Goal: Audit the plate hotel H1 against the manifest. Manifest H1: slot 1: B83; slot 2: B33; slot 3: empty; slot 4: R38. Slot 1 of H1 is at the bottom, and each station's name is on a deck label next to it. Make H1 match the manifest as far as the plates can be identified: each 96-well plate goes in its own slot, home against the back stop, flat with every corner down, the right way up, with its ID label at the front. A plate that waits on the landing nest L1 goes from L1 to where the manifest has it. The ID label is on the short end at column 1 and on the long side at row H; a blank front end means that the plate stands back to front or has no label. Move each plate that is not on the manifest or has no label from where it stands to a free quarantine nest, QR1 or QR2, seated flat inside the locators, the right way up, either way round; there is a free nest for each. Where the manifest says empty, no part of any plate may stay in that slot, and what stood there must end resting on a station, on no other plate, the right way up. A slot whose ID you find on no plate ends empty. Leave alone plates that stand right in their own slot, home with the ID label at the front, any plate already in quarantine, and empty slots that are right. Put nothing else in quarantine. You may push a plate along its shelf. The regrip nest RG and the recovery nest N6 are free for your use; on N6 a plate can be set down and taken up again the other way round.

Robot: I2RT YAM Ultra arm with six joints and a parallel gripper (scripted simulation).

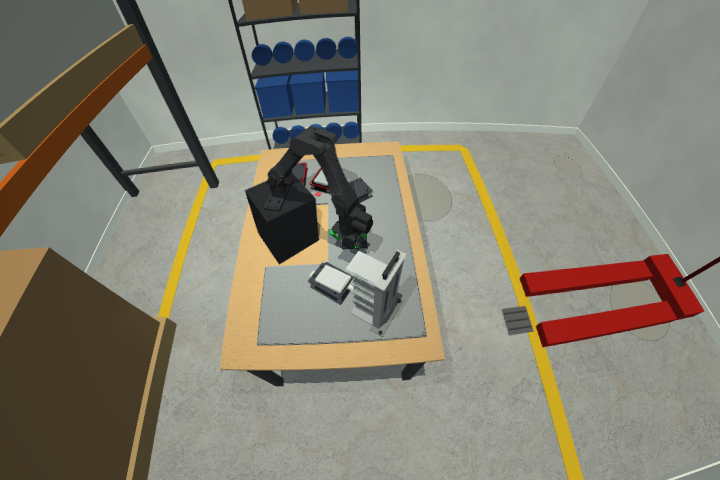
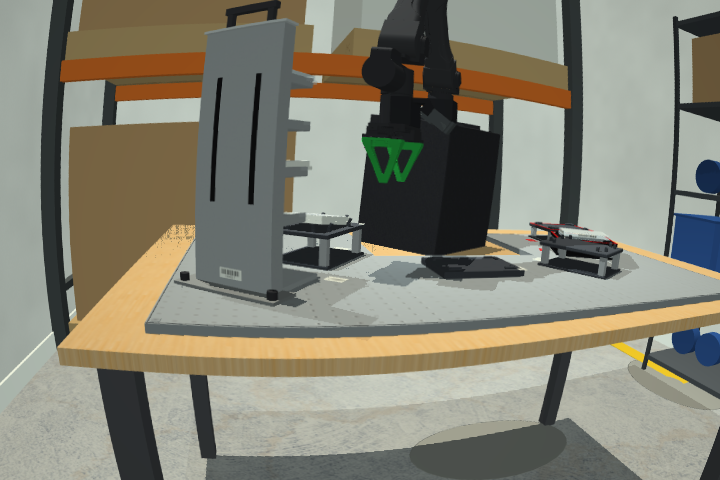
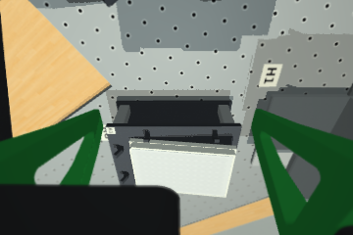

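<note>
The dark regrip nest is 60 mm behind my hand, 130 mm to the right of it and 100 mm below it. Also, from my hand: RG label (150 mm behind, 90 mm to the right, 160 mm below); grey plate hotel H1 (180 mm ahead, 230 mm to the right, 30 mm above); H1 deck label (100 mm ahead, 90 mm to the right, 160 mm below).
</note>
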